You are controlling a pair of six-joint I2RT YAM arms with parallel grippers.
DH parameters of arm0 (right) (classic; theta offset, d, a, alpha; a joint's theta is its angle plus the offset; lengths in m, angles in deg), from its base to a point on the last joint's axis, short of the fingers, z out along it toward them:
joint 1: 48.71 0.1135 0.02 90
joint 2: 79.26 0 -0.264 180
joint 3: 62.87 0 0.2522 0
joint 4: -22.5 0 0.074 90
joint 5: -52.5 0 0 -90
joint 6: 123.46 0.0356 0 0
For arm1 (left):
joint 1: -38.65 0.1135 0.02 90
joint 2: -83.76 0 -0.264 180
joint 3: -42.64 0 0.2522 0
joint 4: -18.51 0 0.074 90
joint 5: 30.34 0 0 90
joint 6: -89.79 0.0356 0 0
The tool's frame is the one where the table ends.
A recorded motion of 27 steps. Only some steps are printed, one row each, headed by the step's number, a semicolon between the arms.
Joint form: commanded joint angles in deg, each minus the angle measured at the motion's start. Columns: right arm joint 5, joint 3, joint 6, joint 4, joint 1, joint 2; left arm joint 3, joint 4, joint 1, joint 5, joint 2, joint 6.
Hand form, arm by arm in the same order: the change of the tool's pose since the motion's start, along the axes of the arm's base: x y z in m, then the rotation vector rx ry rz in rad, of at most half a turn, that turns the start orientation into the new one. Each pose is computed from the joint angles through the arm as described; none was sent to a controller.
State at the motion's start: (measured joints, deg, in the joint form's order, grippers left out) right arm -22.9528 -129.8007 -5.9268 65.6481 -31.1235 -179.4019; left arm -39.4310 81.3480 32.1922 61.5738 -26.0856 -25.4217
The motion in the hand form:
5: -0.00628 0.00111 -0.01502 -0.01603 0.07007 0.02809; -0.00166 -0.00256 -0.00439 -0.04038 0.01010 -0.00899
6: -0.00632 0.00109 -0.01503 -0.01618 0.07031 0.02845; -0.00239 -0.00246 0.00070 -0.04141 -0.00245 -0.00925
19: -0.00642 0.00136 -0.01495 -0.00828 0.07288 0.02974; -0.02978 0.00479 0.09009 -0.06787 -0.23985 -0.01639
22: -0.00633 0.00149 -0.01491 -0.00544 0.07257 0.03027; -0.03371 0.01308 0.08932 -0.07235 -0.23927 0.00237
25: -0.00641 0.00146 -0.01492 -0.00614 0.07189 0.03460; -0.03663 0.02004 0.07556 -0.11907 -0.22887 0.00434
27: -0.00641 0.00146 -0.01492 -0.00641 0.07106 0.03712; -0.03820 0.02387 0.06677 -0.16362 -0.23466 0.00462
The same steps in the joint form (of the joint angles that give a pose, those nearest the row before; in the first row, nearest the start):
5: 0.57 0.83 -1.05 1.22 0.50 -2.32; 0.70 -0.70 -0.22 -2.36 -0.31 0.33
6: 0.57 0.83 -1.07 1.25 0.50 -2.32; 0.70 -0.48 -0.22 -2.34 0.63 0.33
19: 1.05 0.83 -1.05 1.25 0.50 -2.32; 0.85 3.17 0.57 -2.54 18.12 1.22
22: 1.20 0.83 -1.05 1.18 0.50 -2.32; 2.01 3.02 2.14 -3.04 19.08 1.66
25: 1.20 0.83 -1.31 1.22 0.50 -2.32; 5.07 0.33 3.82 -6.10 18.97 2.91
27: 1.20 0.83 -1.46 1.22 0.50 -2.32; 7.21 -2.19 4.90 -8.85 18.97 3.63

